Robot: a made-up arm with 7 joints. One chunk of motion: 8 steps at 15 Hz.
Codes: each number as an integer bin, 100 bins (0 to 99) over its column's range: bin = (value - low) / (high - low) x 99, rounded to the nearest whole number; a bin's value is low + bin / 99 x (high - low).
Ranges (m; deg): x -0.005..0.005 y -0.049..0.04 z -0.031..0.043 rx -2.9..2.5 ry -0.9..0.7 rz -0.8..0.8
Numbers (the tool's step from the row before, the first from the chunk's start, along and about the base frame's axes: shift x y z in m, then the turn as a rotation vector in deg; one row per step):
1: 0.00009 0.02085 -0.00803 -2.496 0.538 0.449
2: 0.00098 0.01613 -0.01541 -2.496 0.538 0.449
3: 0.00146 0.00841 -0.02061 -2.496 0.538 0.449
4: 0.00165 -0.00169 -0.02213 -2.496 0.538 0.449
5: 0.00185 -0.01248 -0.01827 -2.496 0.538 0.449
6: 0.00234 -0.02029 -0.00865 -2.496 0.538 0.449
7: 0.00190 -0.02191 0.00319 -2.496 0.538 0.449
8: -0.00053 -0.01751 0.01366 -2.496 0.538 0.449
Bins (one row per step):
1: 50 78 31 7 89 77
2: 59 72 21 7 89 77
3: 64 64 14 7 89 77
4: 66 53 12 7 89 77
5: 68 41 17 7 89 77
6: 73 32 30 7 89 77
7: 68 30 46 7 89 77
8: 44 35 60 7 89 77

